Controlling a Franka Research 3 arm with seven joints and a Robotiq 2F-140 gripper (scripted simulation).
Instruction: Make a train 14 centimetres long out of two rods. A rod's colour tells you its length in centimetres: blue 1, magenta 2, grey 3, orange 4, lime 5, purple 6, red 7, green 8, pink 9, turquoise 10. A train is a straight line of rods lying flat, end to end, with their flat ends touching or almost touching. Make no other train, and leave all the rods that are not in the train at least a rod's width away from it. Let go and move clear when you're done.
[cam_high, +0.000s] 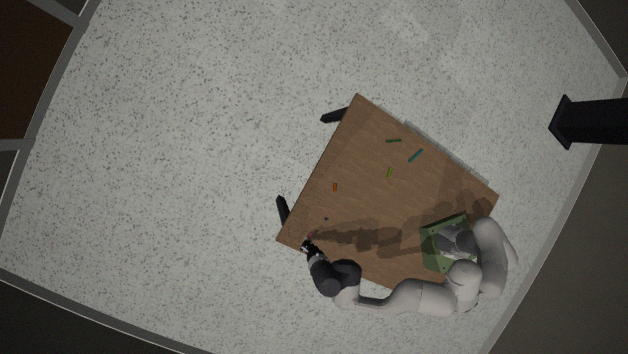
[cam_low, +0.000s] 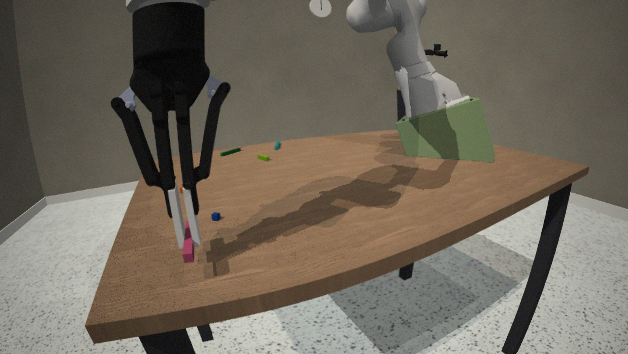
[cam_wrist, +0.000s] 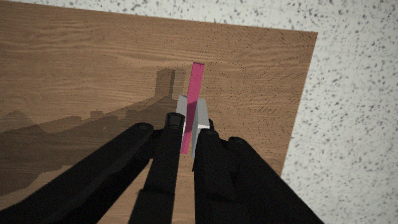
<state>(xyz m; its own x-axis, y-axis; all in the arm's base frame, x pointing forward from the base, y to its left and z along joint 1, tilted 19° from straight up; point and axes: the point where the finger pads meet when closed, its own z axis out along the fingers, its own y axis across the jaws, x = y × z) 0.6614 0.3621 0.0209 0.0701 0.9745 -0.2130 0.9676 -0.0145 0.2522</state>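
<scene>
Right now my hand is 280 mm to the left of the orange rod and 60 mm above it. The rest, counted from my hand: lime rod (490 mm to the right, 210 mm behind, 60 mm below); pink rod (30 mm below); blue rod (130 mm to the right, 60 mm below, 40 mm behind).
</scene>
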